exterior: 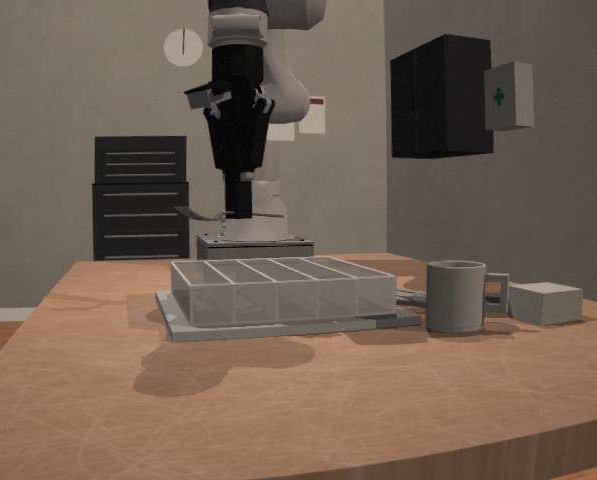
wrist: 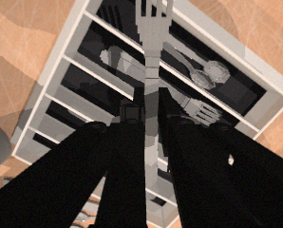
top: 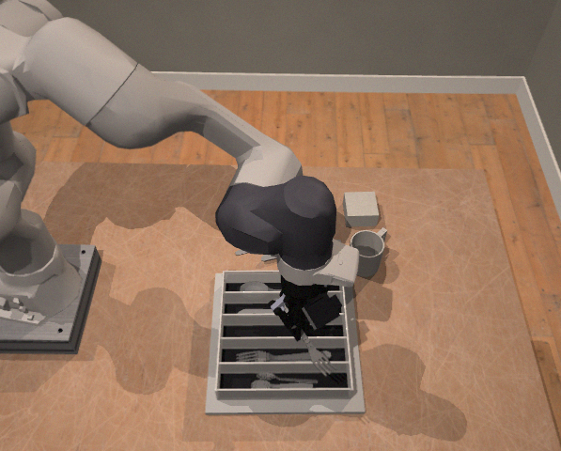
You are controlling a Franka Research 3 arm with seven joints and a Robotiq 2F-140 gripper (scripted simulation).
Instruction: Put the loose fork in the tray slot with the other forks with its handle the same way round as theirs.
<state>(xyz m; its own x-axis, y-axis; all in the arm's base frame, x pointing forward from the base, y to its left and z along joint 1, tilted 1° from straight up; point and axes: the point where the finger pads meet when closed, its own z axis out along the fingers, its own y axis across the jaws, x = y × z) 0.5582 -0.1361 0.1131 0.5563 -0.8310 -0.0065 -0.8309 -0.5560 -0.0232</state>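
Now: the five-slot tray 3 cm behind my hand, 6 cm to the left of it and 14 cm below it. From my hand the other things lie so: mug 16 cm ahead, 27 cm to the left, 14 cm below; block 16 cm ahead, 42 cm to the left, 15 cm below; knife 1 cm behind, 11 cm to the left, 16 cm below.
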